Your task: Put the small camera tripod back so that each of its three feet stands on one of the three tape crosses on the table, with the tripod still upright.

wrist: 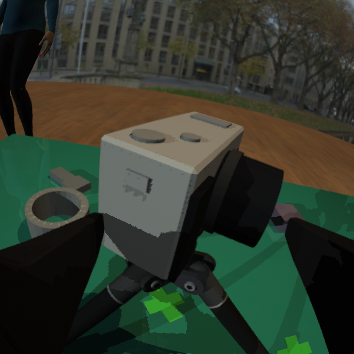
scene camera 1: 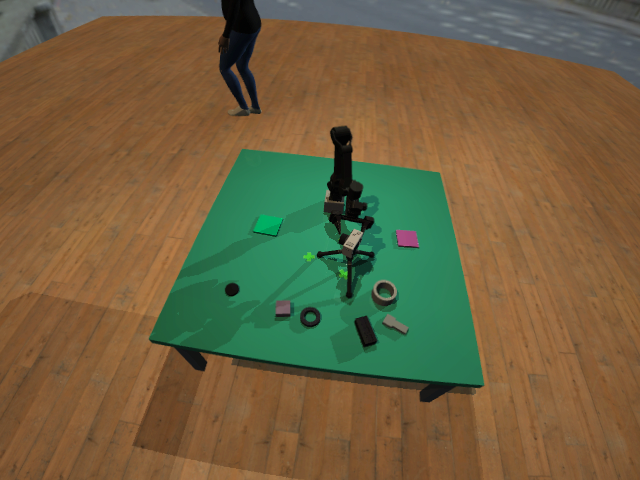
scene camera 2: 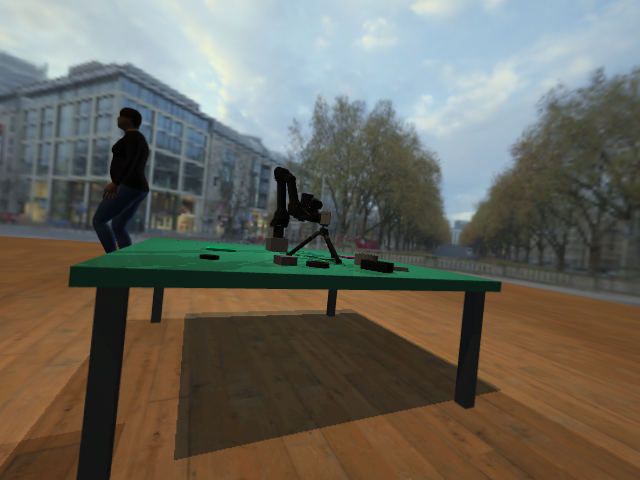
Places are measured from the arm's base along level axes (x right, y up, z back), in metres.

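Pixels of known places: gripper, fingertip midpoint: (wrist: 199, 226) (scene camera 1: 350, 236) (scene camera 2: 319, 218); arm's base at its link origin: (scene camera 1: 335, 196) (scene camera 2: 278, 237).
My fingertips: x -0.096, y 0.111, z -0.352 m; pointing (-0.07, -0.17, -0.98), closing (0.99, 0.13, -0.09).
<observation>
For each thing: its top centre in the pictures, then the offset to it from my fingertips.
- green tape cross at its top centre: (wrist: 294, 351) (scene camera 1: 309, 256) dx +0.170, dy -0.185, dz -0.003 m
- grey ring at its top centre: (wrist: 55, 204) (scene camera 1: 385, 290) (scene camera 2: 366, 254) dx -0.179, dy -0.138, dz -0.146 m
- grey piece at its top centre: (wrist: 66, 176) (scene camera 1: 396, 323) dx -0.235, dy -0.171, dz -0.277 m
- black block at its top centre: (scene camera 2: 377, 261) (scene camera 1: 366, 329) dx -0.113, dy -0.150, dz -0.330 m
- black ring at its top centre: (scene camera 2: 318, 262) (scene camera 1: 310, 316) dx +0.111, dy -0.170, dz -0.303 m
- pinkish block at its top centre: (wrist: 288, 211) (scene camera 2: 285, 256) (scene camera 1: 283, 306) dx +0.225, dy -0.158, dz -0.291 m
- black disc at its top centre: (scene camera 2: 209, 255) (scene camera 1: 231, 288) dx +0.461, dy -0.175, dz -0.242 m
- magenta at its top centre: (scene camera 1: 407, 238) dx -0.294, dy -0.176, dz +0.202 m
The tripod (scene camera 1: 349, 273) (scene camera 2: 334, 252) (wrist: 225, 306) stands upright, with a pale boxy camera (scene camera 1: 353, 241) (scene camera 2: 325, 217) (wrist: 145, 200) on top. One green tape cross (scene camera 1: 309, 256) lies just left of the tripod's left foot in scene view 1. Another cross (scene camera 1: 342, 273) (wrist: 165, 303) lies left of the front leg, behind its foot. In the wrist view a cross (wrist: 295, 346) shows at the bottom right. I cannot make out the third cross. My gripper (scene camera 1: 351, 230) (wrist: 199, 226) is open, its fingers on either side of the camera's near end, with nothing gripped.
A grey ring (scene camera 1: 385, 301) (wrist: 37, 226), grey piece (scene camera 1: 395, 324) (wrist: 70, 180) and black block (scene camera 1: 365, 331) lie front right. A black ring (scene camera 1: 302, 316), pinkish block (scene camera 1: 283, 308) and black disc (scene camera 1: 232, 289) lie front left. Green (scene camera 1: 268, 225) and magenta (scene camera 1: 407, 238) squares lie either side.
</observation>
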